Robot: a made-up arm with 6 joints.
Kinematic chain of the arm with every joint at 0, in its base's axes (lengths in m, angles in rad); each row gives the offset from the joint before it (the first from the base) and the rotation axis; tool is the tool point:
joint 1: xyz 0 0 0.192 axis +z
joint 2: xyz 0 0.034 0 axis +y
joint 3: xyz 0 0 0.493 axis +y
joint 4: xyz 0 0 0.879 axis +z
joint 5: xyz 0 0 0 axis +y
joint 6: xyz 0 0 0.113 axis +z
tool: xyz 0 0 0
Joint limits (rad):
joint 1: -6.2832..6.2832
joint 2: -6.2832..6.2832
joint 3: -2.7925..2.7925
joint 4: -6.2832..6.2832
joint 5: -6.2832..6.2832
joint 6: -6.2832..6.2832
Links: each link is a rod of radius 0.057 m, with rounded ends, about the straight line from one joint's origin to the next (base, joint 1, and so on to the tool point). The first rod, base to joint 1, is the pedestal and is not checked.
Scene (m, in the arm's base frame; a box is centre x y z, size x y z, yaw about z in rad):
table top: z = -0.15
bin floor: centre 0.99 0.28 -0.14 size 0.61 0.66 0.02 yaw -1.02
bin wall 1: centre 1.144 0.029 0 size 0.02 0.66 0.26 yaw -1.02
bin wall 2: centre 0.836 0.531 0 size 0.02 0.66 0.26 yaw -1.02
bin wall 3: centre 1.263 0.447 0 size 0.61 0.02 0.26 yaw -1.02
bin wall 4: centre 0.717 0.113 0 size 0.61 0.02 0.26 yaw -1.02
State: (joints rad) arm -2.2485 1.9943 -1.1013 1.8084 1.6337 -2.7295
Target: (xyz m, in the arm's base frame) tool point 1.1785 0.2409 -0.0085
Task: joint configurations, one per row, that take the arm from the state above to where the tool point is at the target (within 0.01 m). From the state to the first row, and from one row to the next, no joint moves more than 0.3 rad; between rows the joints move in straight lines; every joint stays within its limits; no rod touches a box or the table.
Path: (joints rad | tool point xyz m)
1: -2.3068 1.7002 -1.1062 1.8079 1.5770 -2.7295 | -0.5368 -0.8069 0.8711
2: -2.3651 1.4061 -1.1111 1.8075 1.5203 -2.7295 | -0.4117 -0.6058 1.1270
3: -2.4234 1.1121 -1.1161 1.8070 1.4636 -2.7295 | -0.2161 -0.3791 1.3013
4: -2.4817 0.8180 -1.1210 1.8066 1.4069 -2.7295 | 0.0343 -0.1537 1.3778
5: -2.5400 0.5239 -1.1259 1.8061 1.3502 -2.7295 | 0.3160 0.0456 1.3492
6: -2.5983 0.2298 -1.1308 1.8057 1.2935 -2.7295 | 0.6002 0.1992 1.2171
7: -2.6566 -0.0643 -1.1358 1.8052 1.2369 -2.7295 | 0.8556 0.2951 0.9927
8: -2.7149 -0.3583 -1.1407 1.8048 1.1802 -2.7295 | 1.0523 0.3294 0.6957
9: -2.7731 -0.6524 -1.1456 1.8043 1.1235 -2.7295 | 1.1655 0.3074 0.3518
10: -2.8314 -0.9465 -1.1505 1.8039 1.0668 -2.7295 | 1.1785 0.2410 -0.0085

